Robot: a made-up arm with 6 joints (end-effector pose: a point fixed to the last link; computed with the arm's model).
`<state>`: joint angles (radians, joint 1 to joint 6).
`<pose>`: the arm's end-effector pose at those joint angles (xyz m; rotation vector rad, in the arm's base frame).
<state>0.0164 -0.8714 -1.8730 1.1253 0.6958 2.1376</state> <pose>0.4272 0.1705 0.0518 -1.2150 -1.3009 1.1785</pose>
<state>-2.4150 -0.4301 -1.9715 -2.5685 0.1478 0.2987</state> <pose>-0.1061 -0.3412 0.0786 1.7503 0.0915 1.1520</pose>
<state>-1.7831 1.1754 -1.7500 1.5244 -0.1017 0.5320</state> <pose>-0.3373 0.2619 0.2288 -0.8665 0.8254 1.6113</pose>
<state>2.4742 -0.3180 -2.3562 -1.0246 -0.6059 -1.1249</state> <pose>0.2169 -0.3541 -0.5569 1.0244 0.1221 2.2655</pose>
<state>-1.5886 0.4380 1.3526 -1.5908 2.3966 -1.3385</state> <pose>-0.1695 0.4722 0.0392 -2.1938 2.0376 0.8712</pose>
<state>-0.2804 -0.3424 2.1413 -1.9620 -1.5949 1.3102</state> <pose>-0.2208 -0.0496 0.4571 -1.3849 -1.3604 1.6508</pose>
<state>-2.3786 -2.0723 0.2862 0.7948 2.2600 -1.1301</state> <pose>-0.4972 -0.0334 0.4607 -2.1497 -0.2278 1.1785</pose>
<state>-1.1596 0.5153 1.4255 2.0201 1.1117 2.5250</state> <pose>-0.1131 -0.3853 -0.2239 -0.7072 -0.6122 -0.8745</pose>
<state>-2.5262 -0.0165 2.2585 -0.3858 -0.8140 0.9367</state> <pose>-0.2812 -0.3717 -0.2166 1.7524 2.1480 -0.9509</pose>
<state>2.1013 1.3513 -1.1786 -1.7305 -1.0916 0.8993</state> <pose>0.6289 -0.0291 0.1706 -1.0705 1.9306 -1.1075</pose>
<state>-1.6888 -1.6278 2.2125 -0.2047 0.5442 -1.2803</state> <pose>0.0662 -0.2210 0.7956 -1.9502 0.4837 2.1018</pose>
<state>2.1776 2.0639 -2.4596 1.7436 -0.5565 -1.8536</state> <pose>0.8248 0.2701 -0.0481 0.2256 -0.5397 -2.2610</pose>
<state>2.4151 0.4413 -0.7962 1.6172 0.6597 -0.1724</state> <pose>0.0676 0.2834 0.3761 -0.7194 0.7446 0.7454</pose>
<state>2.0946 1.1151 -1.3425 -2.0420 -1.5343 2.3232</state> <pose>0.3692 -0.2539 0.1327 -1.1903 1.4510 0.2874</pose>
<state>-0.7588 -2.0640 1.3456 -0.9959 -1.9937 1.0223</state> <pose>0.1948 -0.0201 0.4151 -0.9438 0.1500 0.6908</pose>
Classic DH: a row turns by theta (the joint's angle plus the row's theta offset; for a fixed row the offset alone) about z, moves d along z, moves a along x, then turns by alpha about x. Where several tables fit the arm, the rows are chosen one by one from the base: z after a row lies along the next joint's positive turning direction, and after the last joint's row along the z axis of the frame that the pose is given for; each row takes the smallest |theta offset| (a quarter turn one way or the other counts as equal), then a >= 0, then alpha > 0; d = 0 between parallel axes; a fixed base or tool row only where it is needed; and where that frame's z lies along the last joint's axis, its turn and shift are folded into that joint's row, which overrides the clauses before.
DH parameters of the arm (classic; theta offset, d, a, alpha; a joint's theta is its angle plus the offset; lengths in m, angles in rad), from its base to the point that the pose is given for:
base (fixed): 0 0.1395 0 -1.5708
joint 1: 0.6398 0 -0.1131 3.1416
joint 2: 0.6398 0.0331 0.1145 -1.5708
joint 3: 0 0.1441 -0.1019 1.5708
joint 4: 0 -0.2151 -0.1189 -1.5708
joint 5: 0 0.385 -0.0138 1.5708
joint 6: 0 0.082 -0.2172 -1.5708
tool (fixed): 0 -0.073 0 0

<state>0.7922 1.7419 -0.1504 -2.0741 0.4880 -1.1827</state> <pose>0.2836 -0.0421 0.7931 0.1409 2.1981 0.7018</pose>
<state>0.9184 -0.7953 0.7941 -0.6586 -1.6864 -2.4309</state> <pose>0.7128 0.1141 0.0609 0.3457 -1.6864 1.1830</pose>
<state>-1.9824 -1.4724 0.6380 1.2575 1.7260 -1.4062</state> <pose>-0.5988 -0.3434 0.0604 -1.9088 -0.7776 0.4397</pose>
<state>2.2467 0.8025 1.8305 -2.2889 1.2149 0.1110</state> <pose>0.1640 0.1596 0.0891 -0.2234 -1.6638 -1.1692</pose>
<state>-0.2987 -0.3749 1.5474 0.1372 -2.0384 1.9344</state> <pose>-0.1113 -0.4093 0.4943 -0.3929 -1.7826 -0.4336</pose>
